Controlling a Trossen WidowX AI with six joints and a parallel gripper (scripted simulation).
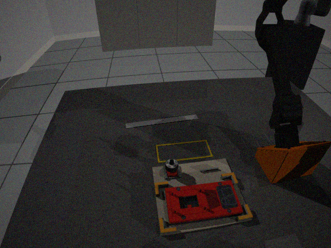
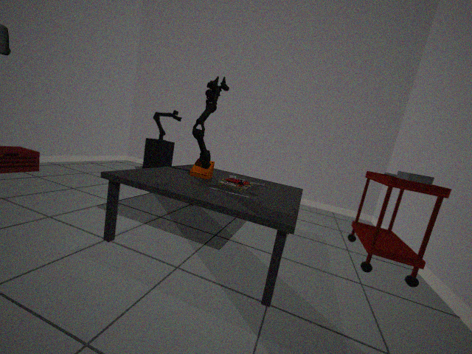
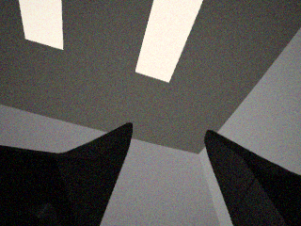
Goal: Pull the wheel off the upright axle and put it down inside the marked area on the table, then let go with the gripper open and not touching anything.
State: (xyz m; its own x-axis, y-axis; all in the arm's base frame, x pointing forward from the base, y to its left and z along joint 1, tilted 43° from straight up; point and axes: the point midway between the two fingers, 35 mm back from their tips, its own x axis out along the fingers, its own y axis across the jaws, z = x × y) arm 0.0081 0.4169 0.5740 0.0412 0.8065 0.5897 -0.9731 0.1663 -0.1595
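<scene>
The grey wheel lies 31 cm ahead of my gripper tip, 4 cm to the left of it and 80 cm below it. Round my gripper tip: black upright axle 31 cm ahead, 4 cm to the left, 81 cm below.
</scene>
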